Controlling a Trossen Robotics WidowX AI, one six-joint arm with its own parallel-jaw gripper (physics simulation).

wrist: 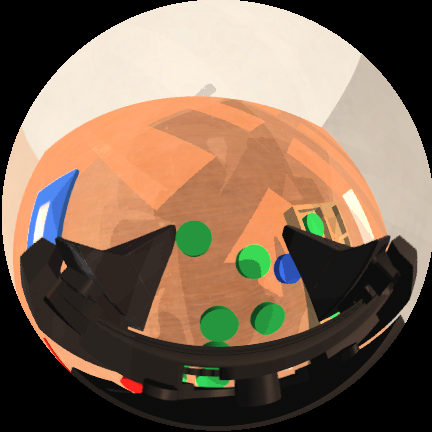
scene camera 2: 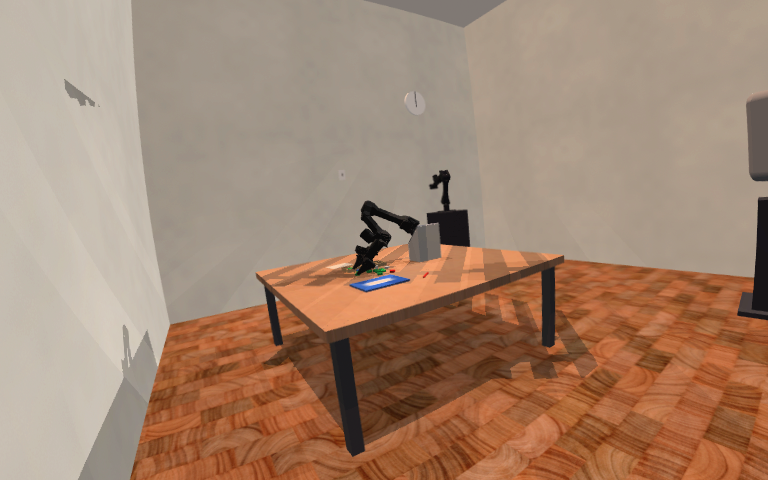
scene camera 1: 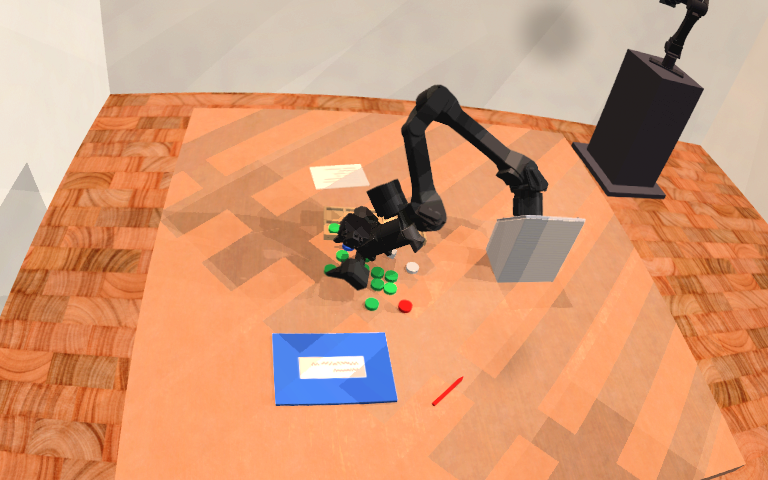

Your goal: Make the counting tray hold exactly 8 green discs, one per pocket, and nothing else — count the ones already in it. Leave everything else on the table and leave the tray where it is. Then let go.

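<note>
My gripper [scene camera 1: 338, 259] [scene camera 2: 358, 270] [wrist: 230, 230] is open and empty, low over the loose green discs. One green disc [scene camera 1: 330, 268] [wrist: 194, 238] lies beside the left fingertip in the wrist view; another green disc [scene camera 1: 342, 255] [wrist: 253, 261] lies between the fingers' lines. Several more, such as one green disc [scene camera 1: 371, 303], lie on the table. The wooden counting tray [scene camera 1: 325, 226] [wrist: 291, 217] is mostly hidden behind the gripper; one green disc [scene camera 1: 334, 227] [wrist: 314, 225] shows in a pocket. Its other pockets cannot all be seen.
A blue disc [scene camera 1: 347, 247] [wrist: 286, 269] lies close to the tray. A red disc [scene camera 1: 404, 306], white disc [scene camera 1: 412, 267], blue folder [scene camera 1: 288, 390] [scene camera 2: 362, 286], red pen [scene camera 1: 447, 391], paper sheet [scene camera 1: 339, 176] and grey block [scene camera 1: 532, 249] [scene camera 2: 424, 242] are on the table.
</note>
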